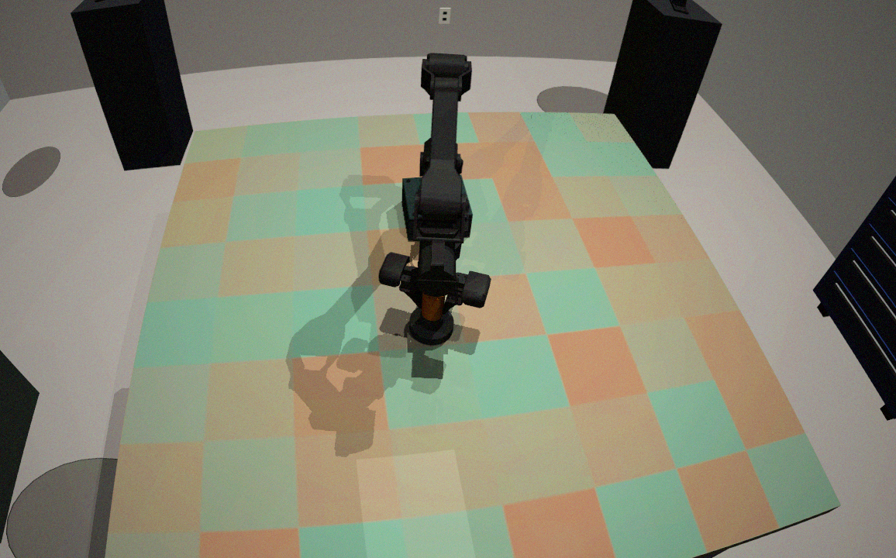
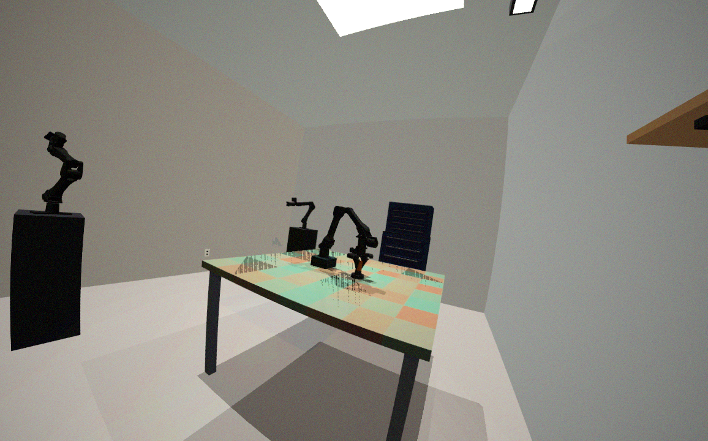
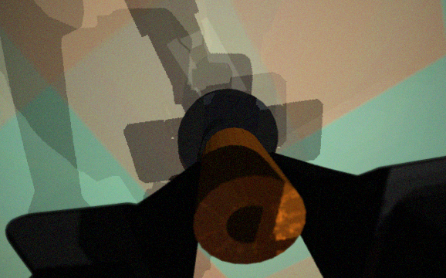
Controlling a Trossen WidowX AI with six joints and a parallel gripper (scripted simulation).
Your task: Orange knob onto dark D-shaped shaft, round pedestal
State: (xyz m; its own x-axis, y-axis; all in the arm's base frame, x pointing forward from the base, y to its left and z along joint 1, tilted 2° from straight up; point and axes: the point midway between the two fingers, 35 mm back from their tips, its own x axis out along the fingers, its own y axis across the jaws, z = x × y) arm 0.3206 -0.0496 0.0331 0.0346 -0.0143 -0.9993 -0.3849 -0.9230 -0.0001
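The orange knob is 20 mm above my gripper tip. Also, from my gripper tip: pedestal: 30 mm below.
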